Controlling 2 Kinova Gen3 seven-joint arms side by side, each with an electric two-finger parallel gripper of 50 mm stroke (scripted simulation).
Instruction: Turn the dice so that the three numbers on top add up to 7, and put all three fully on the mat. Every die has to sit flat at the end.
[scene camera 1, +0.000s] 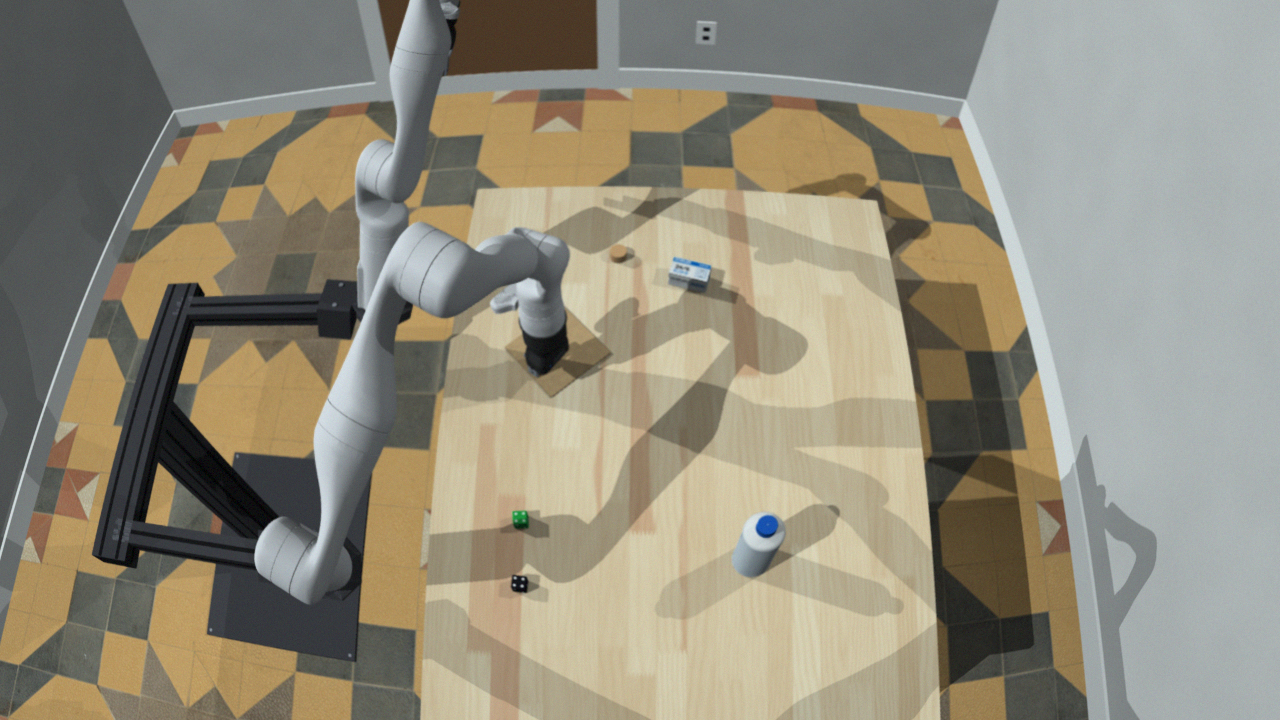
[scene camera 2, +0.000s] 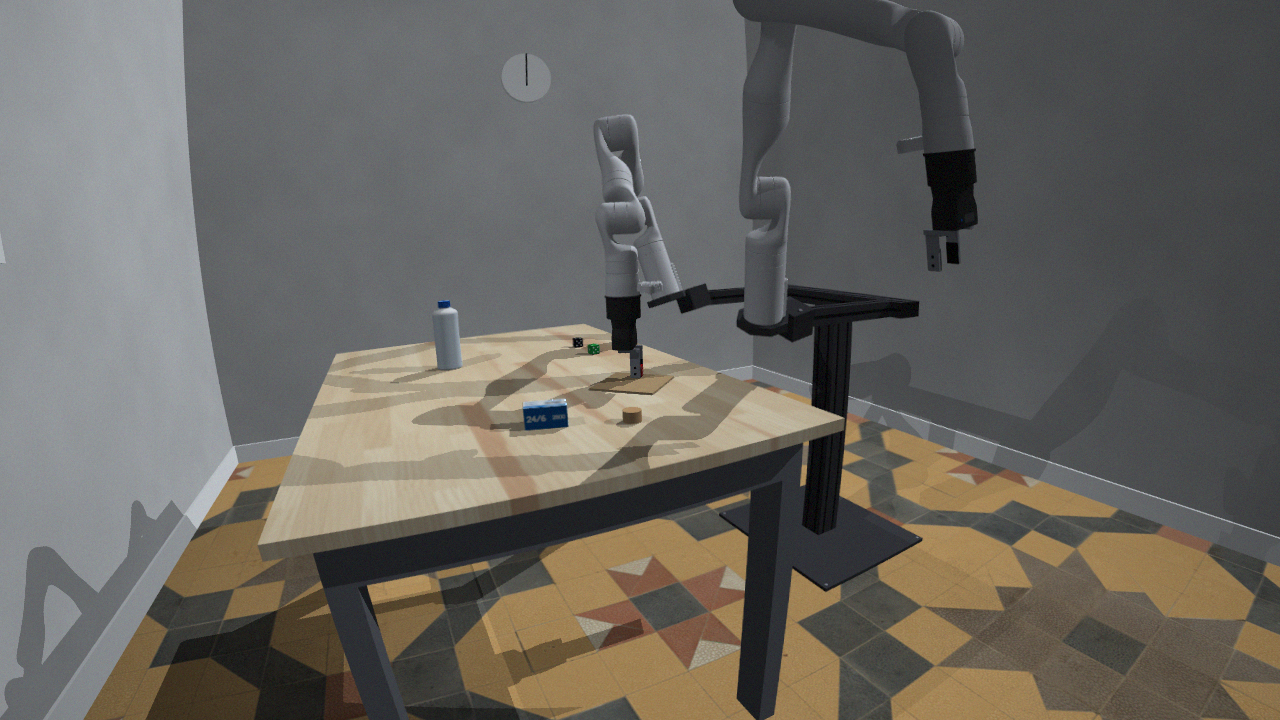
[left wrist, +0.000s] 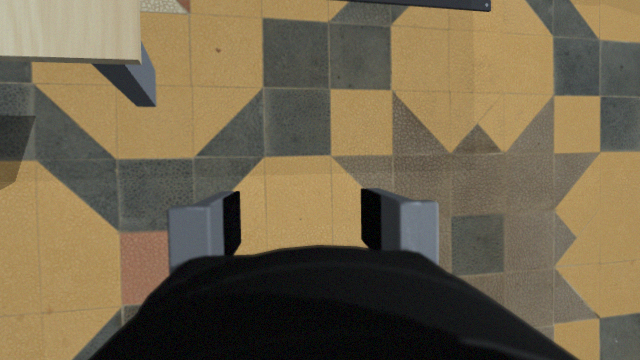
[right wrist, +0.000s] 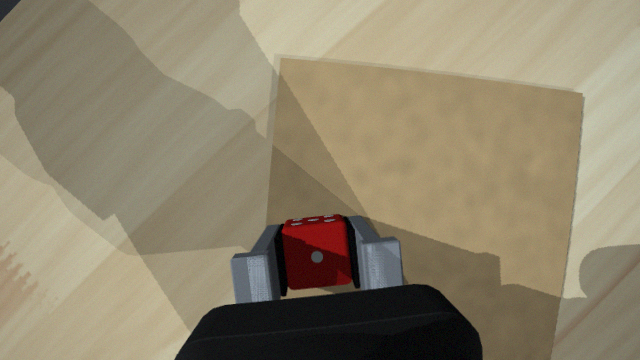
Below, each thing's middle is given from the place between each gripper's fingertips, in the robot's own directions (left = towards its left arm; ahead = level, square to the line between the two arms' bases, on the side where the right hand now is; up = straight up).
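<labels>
The red die (right wrist: 316, 250) is 10 mm below my right hand (scene camera 2: 637, 375). Counting from my right hand, I find the staples box (scene camera 2: 546, 414) 220 mm to the left and 260 mm ahead, and the brown square mat (scene camera 1: 585, 350) 30 mm ahead, 40 mm to the left and 20 mm below. The white bottle (scene camera 1: 759, 542) is 340 mm to the right of my right hand, 390 mm ahead of it and 60 mm above it.
The red die is 300 mm ahead of my left hand (scene camera 2: 944, 266), 560 mm to the right of it and 270 mm below it. The brown square mat is 330 mm ahead of my left hand, 520 mm to the right of it and 280 mm below it. I see the staples box 340 mm to the right of my left hand, 560 mm ahead of it and 260 mm below it. The white bottle is 690 mm ahead of my left hand, 900 mm to the right of it and 200 mm below it.
</labels>
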